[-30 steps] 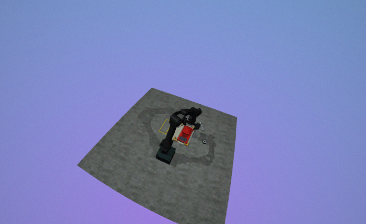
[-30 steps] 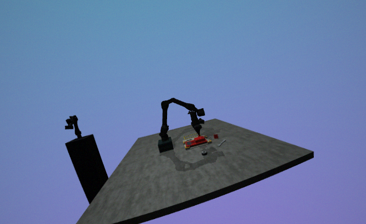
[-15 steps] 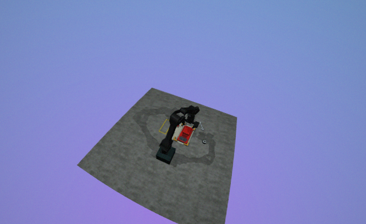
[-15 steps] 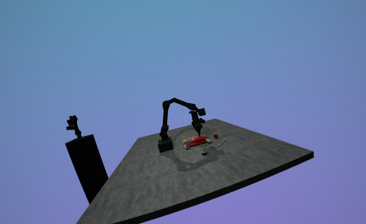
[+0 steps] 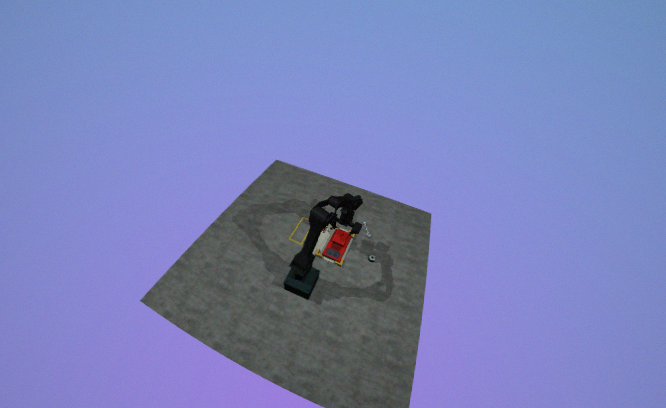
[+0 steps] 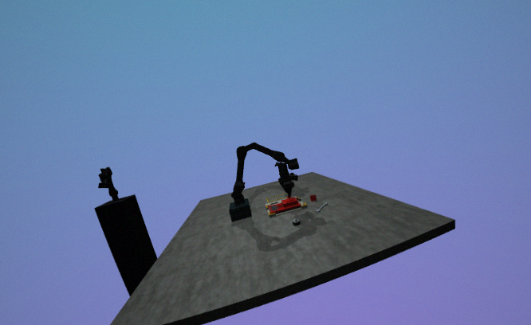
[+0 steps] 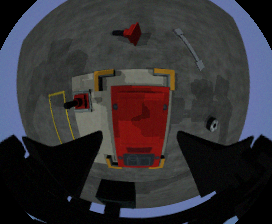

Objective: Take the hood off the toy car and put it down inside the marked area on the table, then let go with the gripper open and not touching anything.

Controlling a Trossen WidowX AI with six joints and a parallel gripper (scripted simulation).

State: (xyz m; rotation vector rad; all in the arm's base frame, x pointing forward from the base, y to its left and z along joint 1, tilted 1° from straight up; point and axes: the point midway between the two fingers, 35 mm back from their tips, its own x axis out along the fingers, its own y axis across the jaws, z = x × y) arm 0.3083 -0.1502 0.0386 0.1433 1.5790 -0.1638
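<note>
Now: the red hood 50 mm below my gripper tip. The rest, counted from my gripper tip: small wheel 70 mm behind, 210 mm to the right, 80 mm below; silver wrench 140 mm ahead, 150 mm to the right, 90 mm below.
</note>
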